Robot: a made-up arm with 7 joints.
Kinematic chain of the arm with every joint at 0, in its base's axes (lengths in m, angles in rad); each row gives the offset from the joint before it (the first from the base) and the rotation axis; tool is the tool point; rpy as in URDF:
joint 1: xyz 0 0 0.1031 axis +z
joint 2: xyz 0 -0.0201 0.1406 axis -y
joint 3: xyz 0 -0.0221 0.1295 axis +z
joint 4: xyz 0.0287 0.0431 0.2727 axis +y
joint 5: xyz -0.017 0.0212 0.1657 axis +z
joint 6: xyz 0 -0.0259 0.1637 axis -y
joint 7: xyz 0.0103 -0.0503 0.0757 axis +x
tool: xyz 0 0 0 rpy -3.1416 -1.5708 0
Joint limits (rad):
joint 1: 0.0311..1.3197
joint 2: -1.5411..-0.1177
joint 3: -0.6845..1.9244
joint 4: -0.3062..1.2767
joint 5: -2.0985..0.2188
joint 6: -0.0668..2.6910
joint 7: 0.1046..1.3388
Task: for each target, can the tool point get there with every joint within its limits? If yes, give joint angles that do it. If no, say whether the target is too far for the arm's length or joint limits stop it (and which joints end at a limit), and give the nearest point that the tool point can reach.
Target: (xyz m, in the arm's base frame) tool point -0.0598 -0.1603 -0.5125
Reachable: no: joint limits stop it (at a limit: joint 1, joint 2, joint 4, joint 5, joint 6) | nearest point 0.5206 -0.0900 -0.1561 | short by 0.685 m
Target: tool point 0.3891 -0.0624 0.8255
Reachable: yes | joints 0.1672 -0.7655 1.4796 -0.1047 -1.5397 2.2870 0.3810
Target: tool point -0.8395 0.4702 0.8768
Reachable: no: too far | nearest point -0.3051 0.2982 0.7901 | short by 0.568 m
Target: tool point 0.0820 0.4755 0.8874
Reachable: yes | joints 1.1972 -0.4651 0.2928 0.5787 -1.5507 0.5692 1.0474
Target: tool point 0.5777 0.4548 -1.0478
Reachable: no: too far | nearest point 0.4707 0.3706 -0.1507 | short by 0.907 m
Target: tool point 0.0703 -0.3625 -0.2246
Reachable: no: joint limits stop it (at a limit: joint 1, joint 2, joint 4, joint 5, joint 6) | nearest point 0.5240 -0.2635 -0.0874 | short by 0.484 m
